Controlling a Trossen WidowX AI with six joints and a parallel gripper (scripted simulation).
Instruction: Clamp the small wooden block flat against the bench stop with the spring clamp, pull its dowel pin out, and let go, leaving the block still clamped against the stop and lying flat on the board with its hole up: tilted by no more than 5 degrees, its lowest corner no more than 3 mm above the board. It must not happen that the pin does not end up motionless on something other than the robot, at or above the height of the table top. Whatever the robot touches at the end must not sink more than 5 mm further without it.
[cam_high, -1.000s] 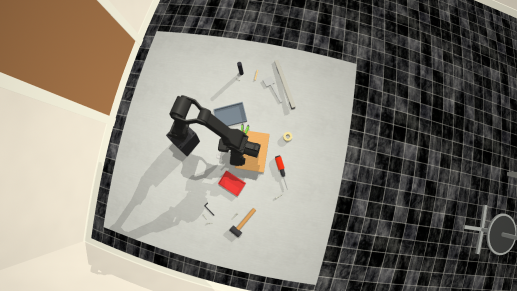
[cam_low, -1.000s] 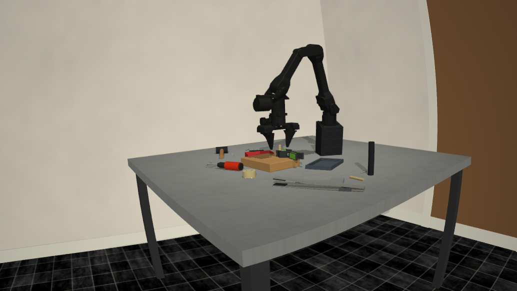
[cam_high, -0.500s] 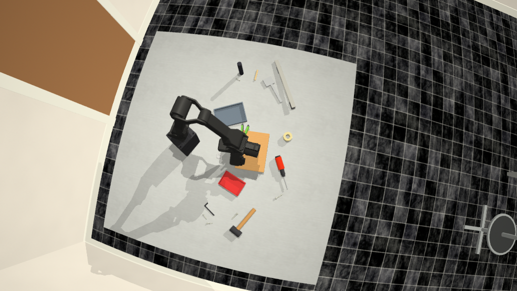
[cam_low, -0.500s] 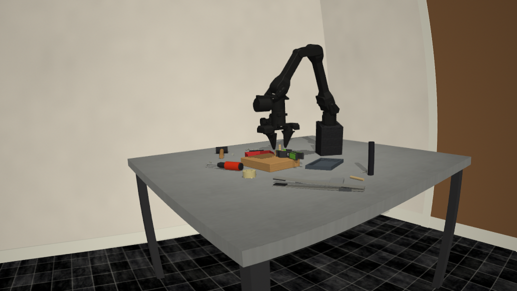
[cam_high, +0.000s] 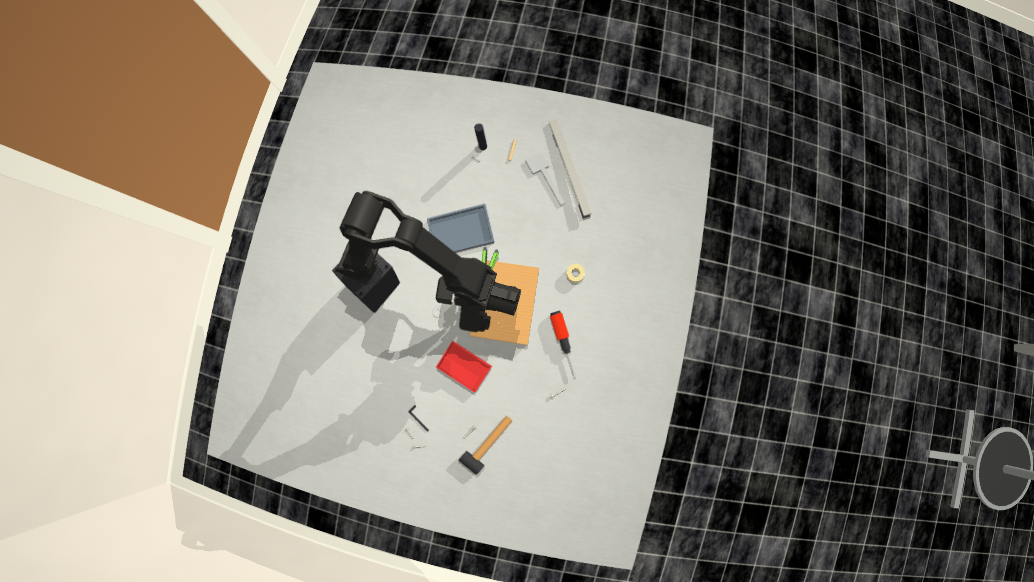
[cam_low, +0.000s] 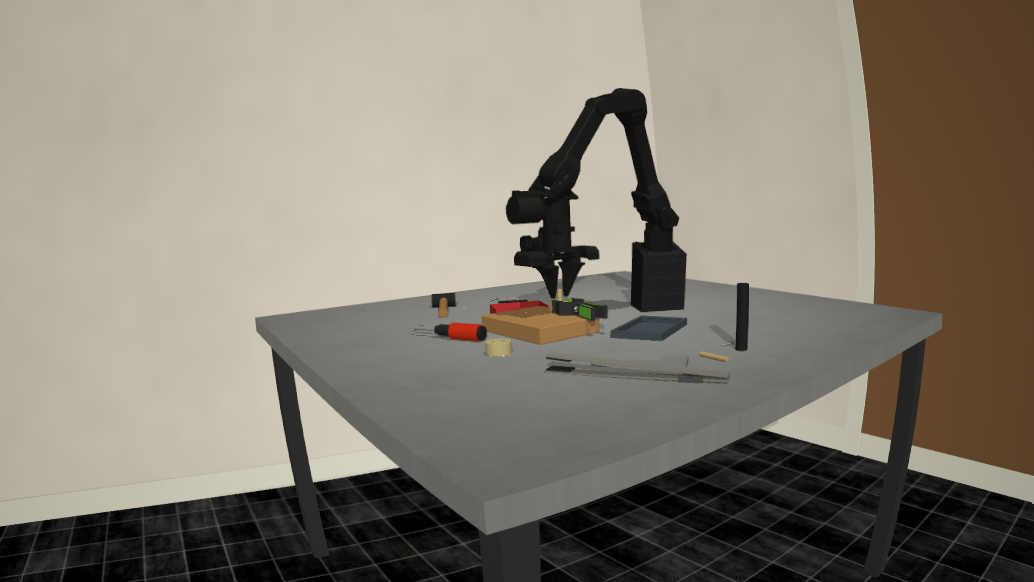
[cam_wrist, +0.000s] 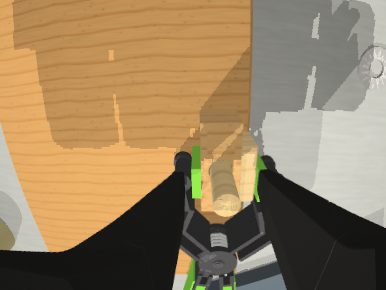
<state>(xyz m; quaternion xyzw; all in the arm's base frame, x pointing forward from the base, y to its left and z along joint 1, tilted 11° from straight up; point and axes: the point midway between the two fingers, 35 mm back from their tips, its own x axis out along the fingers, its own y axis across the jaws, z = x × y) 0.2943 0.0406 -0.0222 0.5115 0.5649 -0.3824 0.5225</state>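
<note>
My gripper is now 4 cm above the dowel pin. Also, from my hand: small wooden block 6 cm below; then wooden board 6 cm ahead, 2 cm to the left, 8 cm below; then wooden stop 1 cm behind, 6 cm below.
</note>
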